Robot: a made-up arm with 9 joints. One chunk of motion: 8 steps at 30 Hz.
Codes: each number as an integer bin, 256 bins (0 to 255) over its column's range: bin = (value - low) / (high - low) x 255, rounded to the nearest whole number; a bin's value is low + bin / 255 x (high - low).
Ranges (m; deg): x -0.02..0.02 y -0.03..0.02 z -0.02..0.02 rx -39..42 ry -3..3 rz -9..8
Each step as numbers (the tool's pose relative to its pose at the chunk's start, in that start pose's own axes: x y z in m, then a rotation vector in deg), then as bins.
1 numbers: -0.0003 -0.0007 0.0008 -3.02 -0.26 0.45
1 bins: 126 149 133 113 116 142
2 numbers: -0.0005 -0.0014 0.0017 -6.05 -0.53 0.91
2 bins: 124 146 138 104 105 149
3 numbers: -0.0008 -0.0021 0.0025 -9.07 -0.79 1.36
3 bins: 122 142 143 94 94 155
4 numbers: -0.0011 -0.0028 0.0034 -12.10 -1.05 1.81
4 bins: 120 139 149 85 83 162
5 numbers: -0.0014 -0.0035 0.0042 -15.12 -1.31 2.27
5 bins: 119 135 154 75 72 169
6 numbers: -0.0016 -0.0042 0.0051 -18.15 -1.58 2.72
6 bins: 117 132 160 66 60 176
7 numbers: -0.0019 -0.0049 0.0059 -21.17 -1.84 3.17
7 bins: 115 128 165 56 49 183
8 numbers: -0.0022 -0.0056 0.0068 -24.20 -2.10 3.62
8 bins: 113 124 171 47 38 189
